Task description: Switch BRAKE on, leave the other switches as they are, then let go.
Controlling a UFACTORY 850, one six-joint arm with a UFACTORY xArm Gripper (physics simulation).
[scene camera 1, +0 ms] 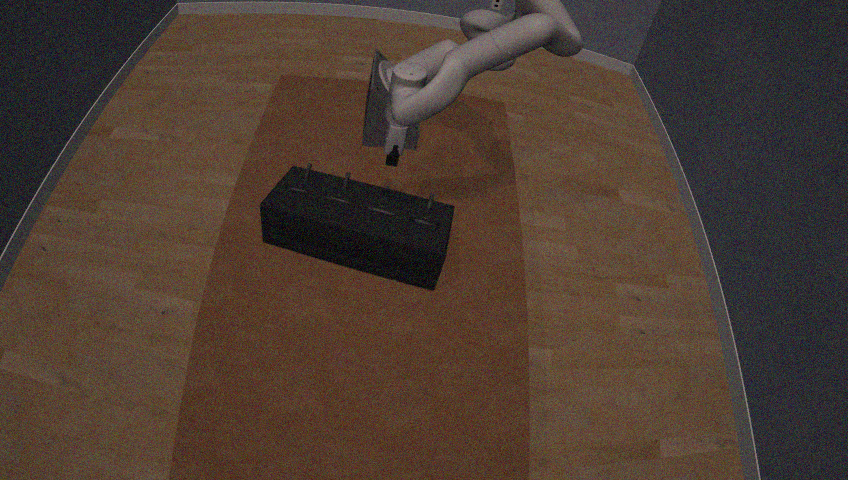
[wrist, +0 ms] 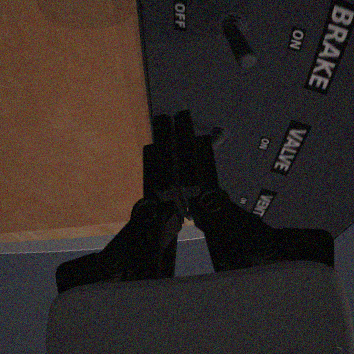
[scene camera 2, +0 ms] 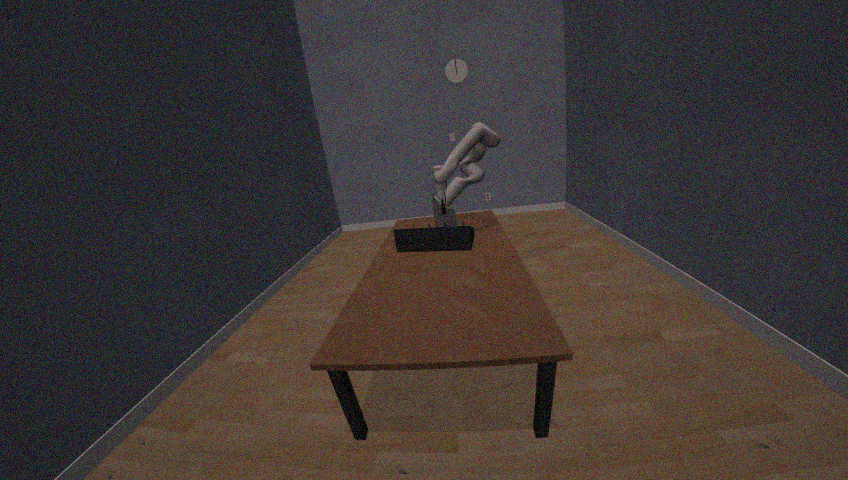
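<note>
A dark switch box (scene camera 1: 351, 237) (scene camera 2: 433, 239) (wrist: 210, 85) stands on the table. In the wrist view, the BRAKE lever (wrist: 240, 42) rises between its OFF and ON marks, its tip a little toward the ON side; its exact setting is hard to tell. A round part of the VALVE switch (wrist: 217, 134) shows just right of the fingers; the rest is hidden. The VENT lever is hidden; its label (wrist: 264, 202) shows. My gripper (scene camera 1: 392, 162) (scene camera 2: 443, 209) (wrist: 177, 131) is shut and empty, above and near the box's back edge, apart from the BRAKE lever.
The arm's grey base plate (scene camera 1: 374, 121) (scene camera 2: 443, 217) stands behind the box. Other levers (scene camera 1: 308, 171) (scene camera 1: 347, 180) (scene camera 1: 430, 201) rise from the box top. The brown table (scene camera 1: 357, 368) (scene camera 2: 440, 309) extends in front of it.
</note>
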